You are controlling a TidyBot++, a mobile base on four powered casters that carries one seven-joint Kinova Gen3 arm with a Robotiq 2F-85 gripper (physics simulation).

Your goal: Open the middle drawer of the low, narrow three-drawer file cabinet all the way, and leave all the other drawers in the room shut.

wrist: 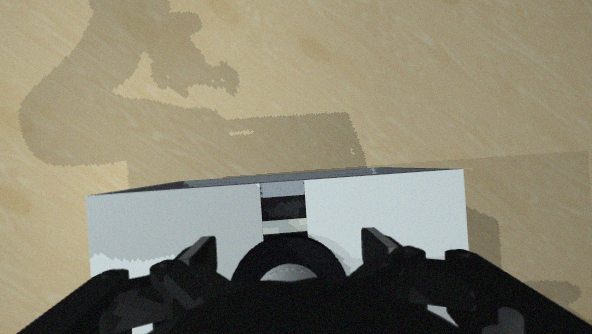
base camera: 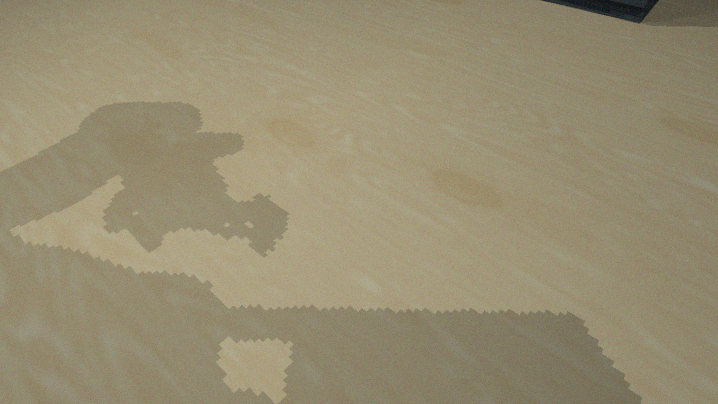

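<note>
The low three-drawer file cabinet and its middle drawer cannot be made out in either view. My gripper is open, with its two black fingers wide apart and no object between them. It hangs above the white top of my own base in the wrist view. The gripper itself does not show in the base camera view, where a shadow of the arm and gripper lies on the floor at the left.
The lower edge of a dark object shows at the top right of the base camera view, too cut off to identify. Light wooden floor spreads ahead. My base's white top fills the lower middle of the wrist view.
</note>
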